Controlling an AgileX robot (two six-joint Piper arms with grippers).
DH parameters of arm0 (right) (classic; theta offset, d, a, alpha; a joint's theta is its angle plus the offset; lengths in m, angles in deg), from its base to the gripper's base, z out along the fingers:
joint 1: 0 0.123 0 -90
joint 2: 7.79 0 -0.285 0
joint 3: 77.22 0 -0.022 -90
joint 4: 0 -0.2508 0 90
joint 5: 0 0 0.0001 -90
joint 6: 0 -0.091 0 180
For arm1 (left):
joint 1: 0 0.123 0 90
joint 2: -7.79 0 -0.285 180
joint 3: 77.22 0 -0.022 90
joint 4: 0 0.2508 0 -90
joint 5: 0 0 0.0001 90
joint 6: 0 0.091 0 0
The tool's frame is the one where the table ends.
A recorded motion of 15 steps. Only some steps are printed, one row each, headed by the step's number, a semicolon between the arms.
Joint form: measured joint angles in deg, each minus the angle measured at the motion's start. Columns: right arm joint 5, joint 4, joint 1, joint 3, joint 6, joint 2; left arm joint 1, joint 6, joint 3, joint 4, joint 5, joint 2.
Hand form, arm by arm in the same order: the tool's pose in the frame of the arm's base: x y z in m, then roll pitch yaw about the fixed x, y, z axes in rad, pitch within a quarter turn. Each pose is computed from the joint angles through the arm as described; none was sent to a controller.
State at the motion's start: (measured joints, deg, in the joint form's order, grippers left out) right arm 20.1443 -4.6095 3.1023 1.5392 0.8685 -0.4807; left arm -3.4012 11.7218 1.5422 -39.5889 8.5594 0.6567
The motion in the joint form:
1: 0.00 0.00 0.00 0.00 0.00 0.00; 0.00 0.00 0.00 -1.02 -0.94 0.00
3: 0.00 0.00 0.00 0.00 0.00 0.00; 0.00 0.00 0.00 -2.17 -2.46 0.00
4: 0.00 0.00 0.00 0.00 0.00 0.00; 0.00 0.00 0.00 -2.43 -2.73 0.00
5: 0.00 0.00 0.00 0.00 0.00 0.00; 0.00 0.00 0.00 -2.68 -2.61 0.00
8: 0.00 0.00 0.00 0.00 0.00 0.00; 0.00 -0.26 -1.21 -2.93 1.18 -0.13
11: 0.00 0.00 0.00 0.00 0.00 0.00; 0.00 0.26 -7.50 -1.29 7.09 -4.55
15: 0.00 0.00 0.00 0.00 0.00 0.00; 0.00 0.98 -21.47 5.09 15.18 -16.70
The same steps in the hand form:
1: 0.0531 0.0054 0.1730 2.9097 1.2810 2.9830; 0.0558 -0.0113 0.1955 -1.6319 1.0677 -1.7702
3: 0.0531 0.0054 0.1730 2.9097 1.2810 2.9830; 0.0561 -0.0098 0.1975 -1.5866 1.0488 -1.7147
4: 0.0531 0.0054 0.1730 2.9097 1.2810 2.9830; 0.0561 -0.0096 0.1978 -1.5789 1.0443 -1.7052
5: 0.0531 0.0054 0.1730 2.9097 1.2810 2.9830; 0.0561 -0.0098 0.1977 -1.5813 1.0399 -1.7090
8: 0.0531 0.0054 0.1730 2.9097 1.2810 2.9830; 0.0547 -0.0137 0.2003 -1.6392 1.0309 -1.8035
11: 0.0531 0.0054 0.1730 2.9097 1.2810 2.9830; 0.0553 -0.0194 0.2256 -1.7449 1.0635 -1.9608
15: 0.0531 0.0054 0.1730 2.9097 1.2810 2.9830; 0.0693 -0.0250 0.2815 -2.0397 1.1451 -2.2966

